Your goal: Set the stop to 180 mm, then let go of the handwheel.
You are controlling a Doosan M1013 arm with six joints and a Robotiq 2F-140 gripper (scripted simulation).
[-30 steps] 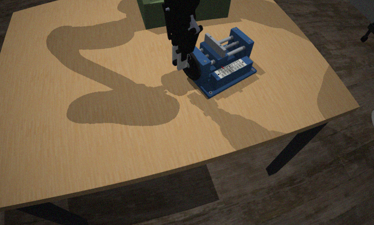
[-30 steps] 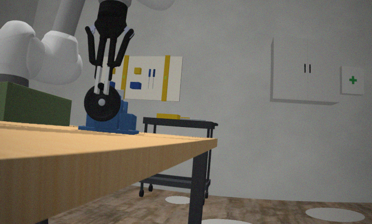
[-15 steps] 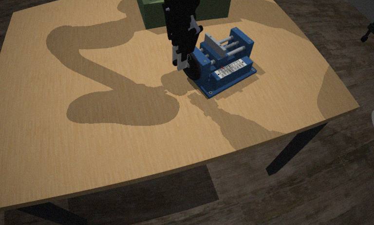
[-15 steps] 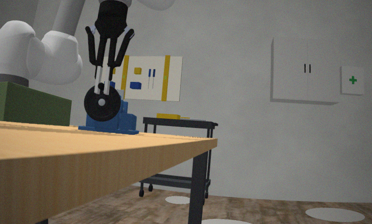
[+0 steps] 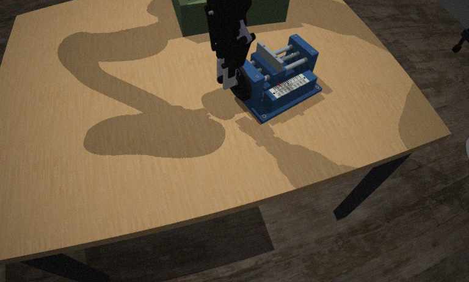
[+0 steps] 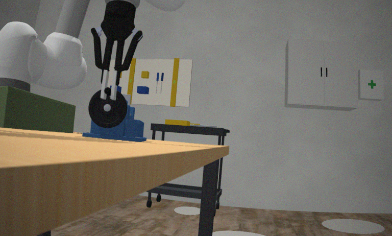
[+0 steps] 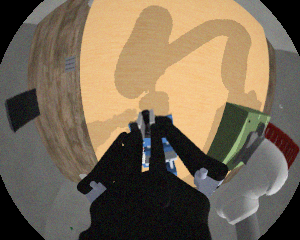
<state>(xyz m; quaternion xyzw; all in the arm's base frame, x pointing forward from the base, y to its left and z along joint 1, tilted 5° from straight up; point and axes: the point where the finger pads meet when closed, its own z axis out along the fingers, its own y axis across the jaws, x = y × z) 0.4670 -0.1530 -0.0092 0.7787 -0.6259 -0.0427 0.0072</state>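
My gripper is now 20 mm to the right of the handwheel, 20 mm above it and 10 mm past it. From my hand the other things lie so: stop plate: 120 mm to the left, 40 mm below, 20 mm behind.
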